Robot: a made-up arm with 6 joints. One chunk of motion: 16 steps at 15 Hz.
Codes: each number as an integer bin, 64 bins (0 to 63) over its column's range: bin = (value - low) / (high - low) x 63, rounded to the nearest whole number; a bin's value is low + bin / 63 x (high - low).
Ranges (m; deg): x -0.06..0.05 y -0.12..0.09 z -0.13..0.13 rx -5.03..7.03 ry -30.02..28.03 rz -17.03..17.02
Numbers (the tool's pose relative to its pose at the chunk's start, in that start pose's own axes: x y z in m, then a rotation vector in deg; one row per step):
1: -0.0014 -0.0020 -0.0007 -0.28 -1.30 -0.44
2: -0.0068 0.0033 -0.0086 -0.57 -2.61 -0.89
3: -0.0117 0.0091 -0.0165 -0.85 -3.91 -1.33
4: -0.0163 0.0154 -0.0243 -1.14 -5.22 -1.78
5: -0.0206 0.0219 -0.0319 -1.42 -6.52 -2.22
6: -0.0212 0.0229 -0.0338 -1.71 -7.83 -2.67
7: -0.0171 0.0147 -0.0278 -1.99 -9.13 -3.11
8: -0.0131 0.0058 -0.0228 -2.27 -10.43 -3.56
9: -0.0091 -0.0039 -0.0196 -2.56 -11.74 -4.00
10: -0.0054 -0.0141 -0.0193 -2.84 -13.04 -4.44
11: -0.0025 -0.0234 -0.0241 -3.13 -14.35 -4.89
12: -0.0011 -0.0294 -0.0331 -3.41 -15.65 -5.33
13: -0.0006 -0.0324 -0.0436 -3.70 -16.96 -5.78
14: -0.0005 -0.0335 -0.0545 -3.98 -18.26 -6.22
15: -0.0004 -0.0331 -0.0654 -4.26 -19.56 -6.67
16: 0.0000 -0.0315 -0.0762 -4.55 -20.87 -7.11
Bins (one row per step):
1: 34 35 31 25 31 31
2: 30 37 29 23 30 30
3: 28 39 28 22 28 29
4: 25 41 26 20 27 28
5: 23 43 24 19 26 27
6: 22 43 23 17 24 27
7: 25 40 25 16 23 26
8: 27 38 26 14 21 25
9: 29 35 27 13 20 24
10: 31 32 27 11 18 23
11: 33 29 26 10 17 22
12: 34 27 23 8 16 22
13: 34 26 21 7 14 21
14: 34 26 18 5 13 20
15: 34 26 16 4 11 19
16: 34 27 13 3 10 18

